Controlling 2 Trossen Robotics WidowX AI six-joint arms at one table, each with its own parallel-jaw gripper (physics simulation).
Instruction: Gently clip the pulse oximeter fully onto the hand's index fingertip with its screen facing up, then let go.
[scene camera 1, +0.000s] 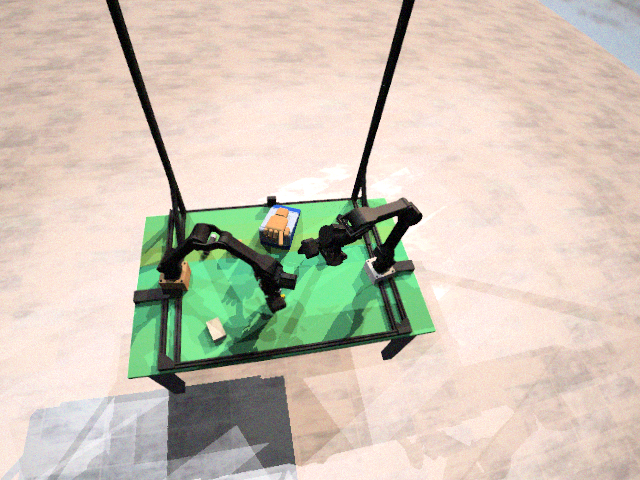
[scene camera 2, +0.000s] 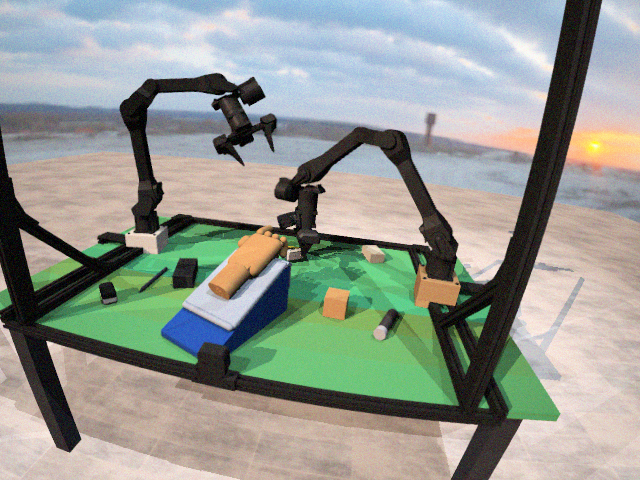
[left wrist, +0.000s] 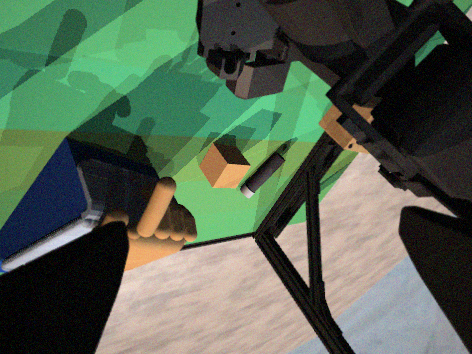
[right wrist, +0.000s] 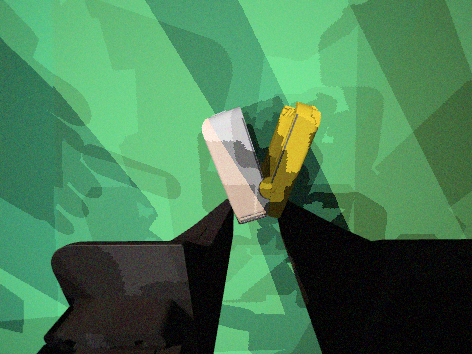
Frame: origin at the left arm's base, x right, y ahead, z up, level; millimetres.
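Where they show: left gripper, fingertip midpoint: (scene camera 2: 259, 158) (left wrist: 264, 227); right gripper, fingertip midpoint: (scene camera 1: 270, 298) (scene camera 2: 302, 254) (right wrist: 255, 205); left arm's base, origin of the base link: (scene camera 1: 380, 266) (scene camera 2: 146, 230); right arm's base, origin of the base link: (scene camera 1: 173, 271) (scene camera 2: 439, 274).
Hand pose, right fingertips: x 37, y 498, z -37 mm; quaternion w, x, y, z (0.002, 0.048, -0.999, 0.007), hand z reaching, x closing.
Observation:
Each offset is from my right fingertips to the top centre of the thing.
The pulse oximeter {dy -30, dx +6, dz +20 mm} (right wrist: 232, 165) (scene camera 2: 293, 254) has a white half and a yellow half, spread in a V in the right wrist view. My right gripper (right wrist: 255, 205) (scene camera 1: 278, 302) is shut on its narrow end, low over the table. The tan hand (scene camera 1: 278, 222) (scene camera 2: 255, 253) lies on a blue wedge (scene camera 2: 266, 302) (left wrist: 45, 190) with a pale top. Its index finger (scene camera 1: 281, 238) (left wrist: 156, 207) sticks out past the curled fingers. The oximeter is off the finger, apart from the hand. My left gripper (scene camera 2: 257, 157) (left wrist: 264, 227) is open and empty, high above the table beside the hand.
An orange cube {dy +67, dx +287, dz +28 mm} (scene camera 2: 336, 303) (left wrist: 225, 167) and a dark cylinder {dy +173, dx +347, dz +6 mm} (scene camera 2: 385, 325) (left wrist: 265, 174) lie right of the wedge in scene camera 2. A black box {dy -315, dx +155, dz +13 mm} (scene camera 2: 185, 272), a pen {dy -395, dx +182, dz -12 mm} (scene camera 2: 153, 279) and a small black item {dy -466, dx +283, dz +11 mm} (scene camera 2: 108, 292) lie left. A cream block {dy +239, dx -53, dz +8 mm} (scene camera 1: 216, 329) lies near the table edge.

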